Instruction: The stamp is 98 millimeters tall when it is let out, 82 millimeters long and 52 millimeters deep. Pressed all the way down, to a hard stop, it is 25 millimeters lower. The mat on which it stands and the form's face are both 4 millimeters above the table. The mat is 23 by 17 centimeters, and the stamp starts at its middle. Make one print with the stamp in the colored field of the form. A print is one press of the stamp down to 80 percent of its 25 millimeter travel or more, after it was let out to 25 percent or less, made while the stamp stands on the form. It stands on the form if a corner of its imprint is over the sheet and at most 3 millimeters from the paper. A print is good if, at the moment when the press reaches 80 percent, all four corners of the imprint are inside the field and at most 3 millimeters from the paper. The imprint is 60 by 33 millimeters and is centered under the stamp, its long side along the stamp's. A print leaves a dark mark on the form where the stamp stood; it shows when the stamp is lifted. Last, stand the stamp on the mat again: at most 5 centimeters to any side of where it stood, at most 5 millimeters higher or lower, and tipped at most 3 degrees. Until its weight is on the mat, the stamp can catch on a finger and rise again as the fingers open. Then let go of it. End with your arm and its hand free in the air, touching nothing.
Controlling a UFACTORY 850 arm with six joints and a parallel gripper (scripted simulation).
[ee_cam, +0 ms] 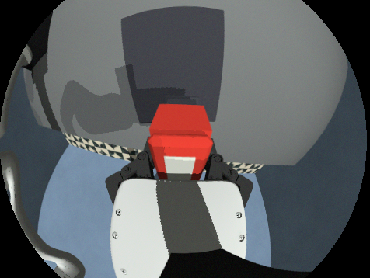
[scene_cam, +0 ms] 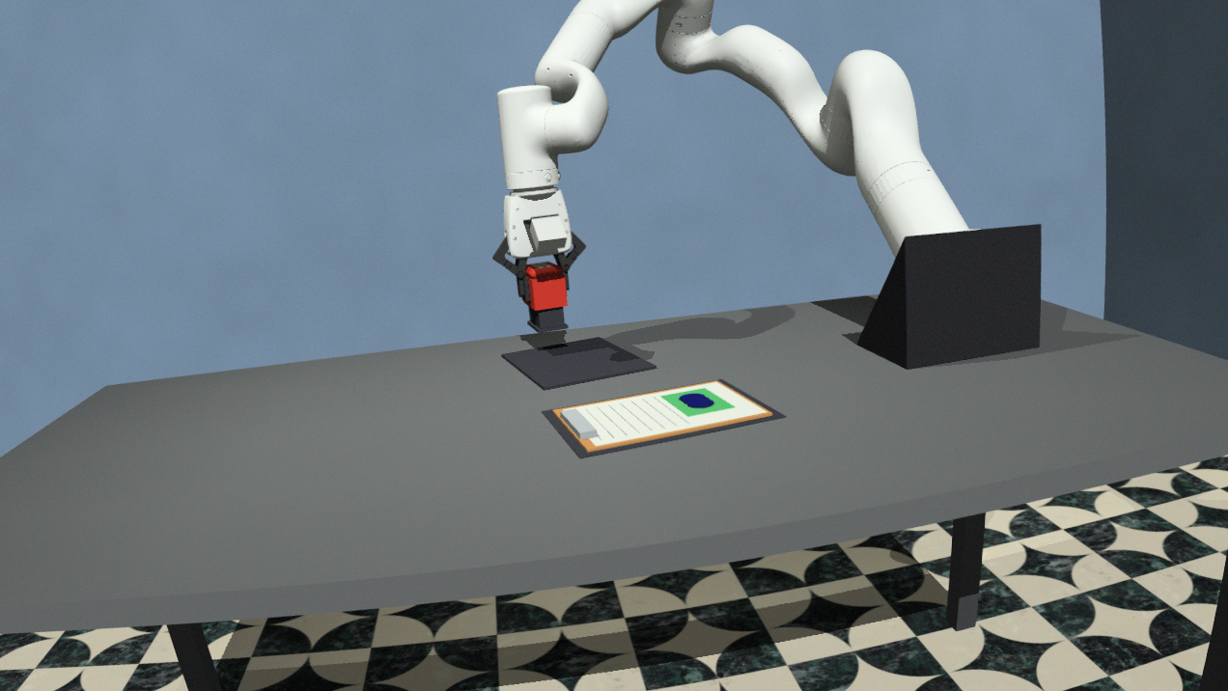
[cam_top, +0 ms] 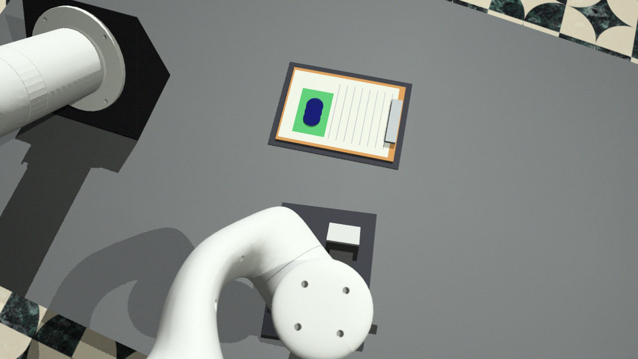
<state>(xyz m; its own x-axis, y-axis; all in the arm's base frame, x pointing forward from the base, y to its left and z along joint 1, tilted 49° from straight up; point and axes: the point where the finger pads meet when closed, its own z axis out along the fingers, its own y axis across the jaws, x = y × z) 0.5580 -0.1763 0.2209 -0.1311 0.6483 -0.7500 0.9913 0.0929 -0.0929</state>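
Right now the dark mat is 3 cm behind my hand, 8 cm to the left of it and 11 cm below it. Round my hand: black base (5 cm below); then form (6 cm behind, 38 cm to the left, 10 cm below); then red stamp (2 cm below).
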